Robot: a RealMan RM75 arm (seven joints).
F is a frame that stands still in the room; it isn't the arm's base.
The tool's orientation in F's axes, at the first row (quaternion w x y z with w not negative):
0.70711 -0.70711 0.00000 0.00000
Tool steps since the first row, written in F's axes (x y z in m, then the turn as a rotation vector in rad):
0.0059 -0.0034 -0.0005 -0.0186 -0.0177 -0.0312
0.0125 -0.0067 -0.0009 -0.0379 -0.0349 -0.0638
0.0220 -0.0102 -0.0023 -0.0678 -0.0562 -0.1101
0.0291 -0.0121 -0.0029 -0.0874 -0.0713 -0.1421
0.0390 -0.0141 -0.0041 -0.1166 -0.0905 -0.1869
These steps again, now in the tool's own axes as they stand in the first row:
0.0059 0.0005 -0.0034 -0.0186 0.0312 -0.0177
0.0125 0.0009 -0.0067 -0.0379 0.0638 -0.0349
0.0220 0.0023 -0.0102 -0.0678 0.1101 -0.0562
0.0291 0.0029 -0.0121 -0.0874 0.1421 -0.0713
0.0390 0.0041 -0.0141 -0.1166 0.1869 -0.0905

